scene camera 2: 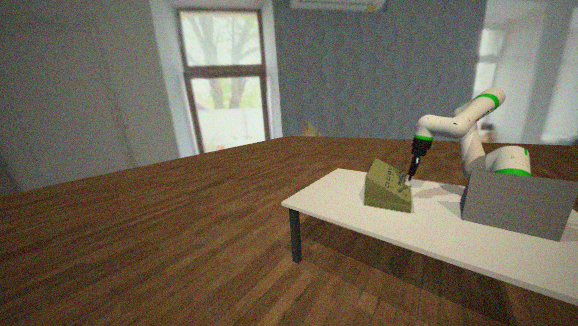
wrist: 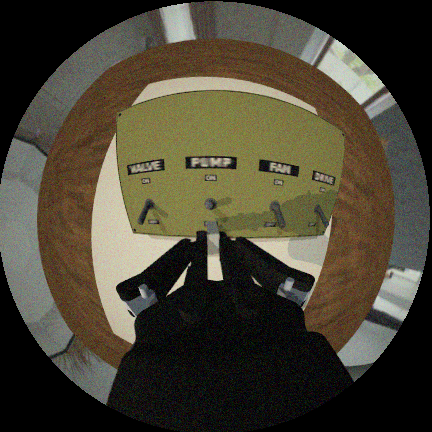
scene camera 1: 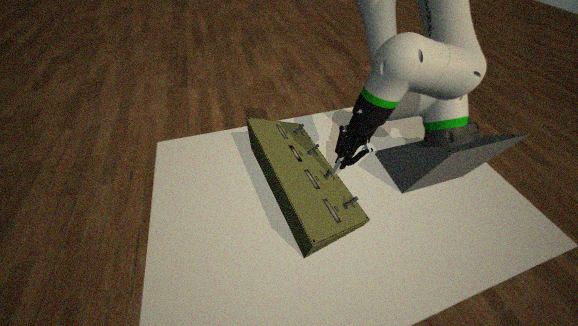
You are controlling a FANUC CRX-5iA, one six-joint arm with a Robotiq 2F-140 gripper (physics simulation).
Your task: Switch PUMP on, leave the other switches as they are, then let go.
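Seen in the pictures: gripper, between the fingertips: (scene camera 2: 407,184) (wrist: 211,229) (scene camera 1: 335,172); arm's base, origin of its link: (scene camera 2: 511,191) (scene camera 1: 445,143).
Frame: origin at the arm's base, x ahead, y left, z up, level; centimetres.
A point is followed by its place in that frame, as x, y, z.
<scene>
The olive sloped panel (scene camera 1: 300,200) {61.3, 5.6, 1.5} (scene camera 2: 382,195) {53.2, 17.0, -7.3} (wrist: 225,125) {59.5, -3.6, -0.1} bears VALVE, PUMP, FAN and DRIVE switches. In the wrist view the PUMP lever (wrist: 210,203) {47.1, -3.2, -1.4} shows nearly end-on as a round knob, its shadow pointing right and slightly up toward the ON side. The VALVE lever (wrist: 145,212) {44.3, 8.2, -4.2}, FAN lever (wrist: 278,215) {47.2, -14.7, -3.8} and DRIVE lever (wrist: 321,216) {48.8, -26.4, -4.2} lean down toward OFF. My gripper (scene camera 1: 336,167) {43.1, -3.7, -6.1} (scene camera 2: 409,179) {43.1, -3.7, -6.1} (wrist: 211,229) {43.1, -3.7, -6.1} is shut and empty. Its tips are just below the PUMP lever, over its OFF label, with a small gap visible between them in the wrist view.
The panel stands on a white table (scene camera 1: 210,260) {91.4, 9.4, -15.8} (scene camera 2: 320,195) {92.9, 19.2, -15.8}. The grey wedge-shaped base (scene camera 1: 425,160) {16.5, 5.3, 2.6} (scene camera 2: 520,205) {-1.4, 9.5, -2.6} of the arm stands behind the gripper. The neighbouring VALVE and FAN levers stand on either side of the fingertips.
</scene>
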